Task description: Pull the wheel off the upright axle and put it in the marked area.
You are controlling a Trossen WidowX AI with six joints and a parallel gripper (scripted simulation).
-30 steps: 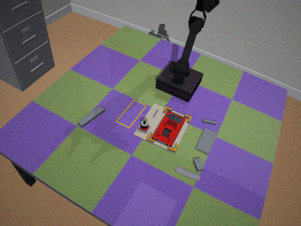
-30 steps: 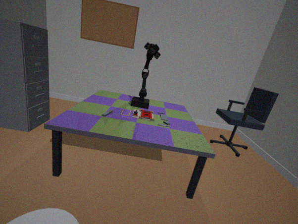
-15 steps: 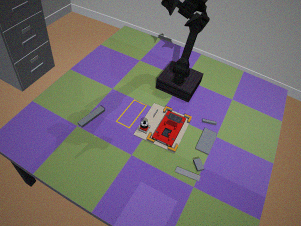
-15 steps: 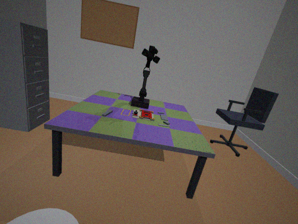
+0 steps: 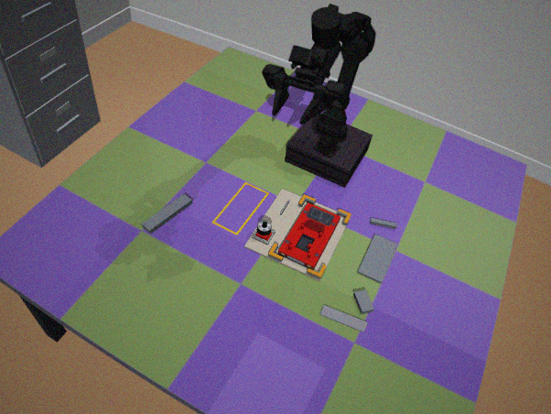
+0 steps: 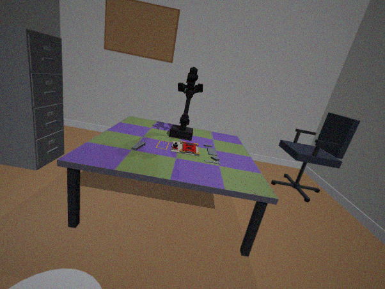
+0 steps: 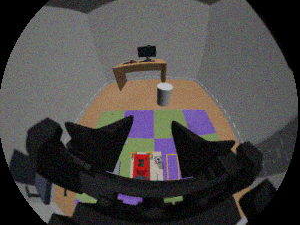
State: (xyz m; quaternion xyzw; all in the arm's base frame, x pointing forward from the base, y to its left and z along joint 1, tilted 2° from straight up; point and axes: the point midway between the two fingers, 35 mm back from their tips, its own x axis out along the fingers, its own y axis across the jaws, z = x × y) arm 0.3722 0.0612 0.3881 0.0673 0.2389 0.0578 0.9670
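Now: gripper tip 42 cm above the dark wheel, 4 cm to the left of it and 3 cm past it. From my gripper tip the other things lie so: upright axle (43 cm below, 4 cm to the right, 3 cm behind).
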